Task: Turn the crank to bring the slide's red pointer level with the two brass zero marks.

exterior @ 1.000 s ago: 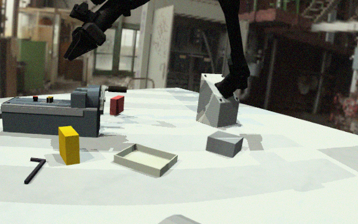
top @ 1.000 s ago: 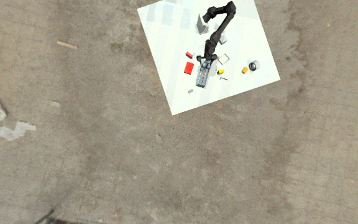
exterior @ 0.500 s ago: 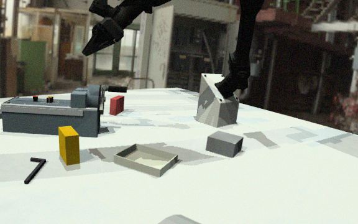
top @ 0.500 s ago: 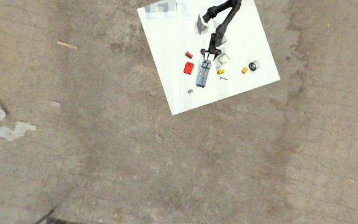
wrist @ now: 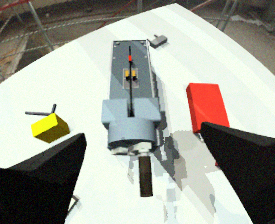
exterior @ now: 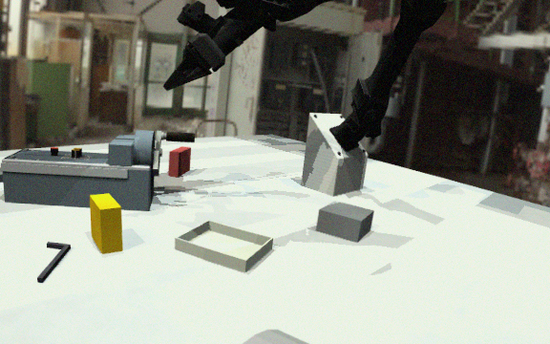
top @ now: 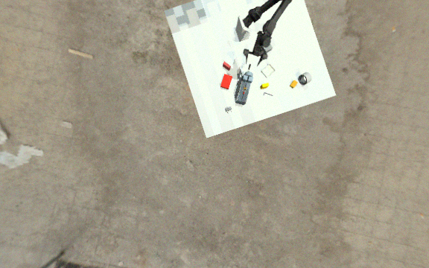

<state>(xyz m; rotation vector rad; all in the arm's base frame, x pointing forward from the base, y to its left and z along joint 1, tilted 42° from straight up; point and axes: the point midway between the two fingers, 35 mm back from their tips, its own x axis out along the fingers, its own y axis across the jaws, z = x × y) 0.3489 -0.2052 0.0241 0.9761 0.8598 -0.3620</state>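
Right now my gripper tip is 80 mm above the dark crank handle, 30 mm past it and 20 mm to the right of it. Round my gripper tip: flat red block: 200 mm to the right, 190 mm below, 30 mm behind; then red pointer: 150 mm ahead, 120 mm to the right, 120 mm below; then yellow block: 170 mm below, 170 mm ahead, 100 mm to the left.
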